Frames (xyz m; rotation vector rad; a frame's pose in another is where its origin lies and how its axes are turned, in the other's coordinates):
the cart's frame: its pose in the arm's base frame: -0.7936 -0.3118 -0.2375 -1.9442 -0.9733 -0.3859
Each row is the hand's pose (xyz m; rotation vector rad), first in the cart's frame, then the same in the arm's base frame.
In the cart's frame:
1: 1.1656 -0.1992 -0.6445 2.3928 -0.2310 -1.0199
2: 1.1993 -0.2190 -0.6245 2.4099 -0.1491 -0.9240
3: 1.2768 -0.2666 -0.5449 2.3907 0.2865 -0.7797
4: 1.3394 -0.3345 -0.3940 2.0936 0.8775 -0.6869
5: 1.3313 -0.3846 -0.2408 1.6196 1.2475 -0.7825
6: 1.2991 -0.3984 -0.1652 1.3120 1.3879 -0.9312
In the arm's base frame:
1: -0.1272 -0.2324 0.9301 0.7223 -1.2727 0.4524
2: -0.1228 -0.1940 0.9509 0.6855 -1.1857 0.4343
3: -0.1179 -0.0772 0.9817 0.6373 -0.9330 0.1915
4: -0.1457 0.0974 0.9765 0.4793 -0.6863 -0.2623
5: -0.2056 0.2351 0.9173 0.2913 -0.6372 -0.7393
6: -0.2450 0.2864 0.8647 0.2132 -0.6846 -1.0363

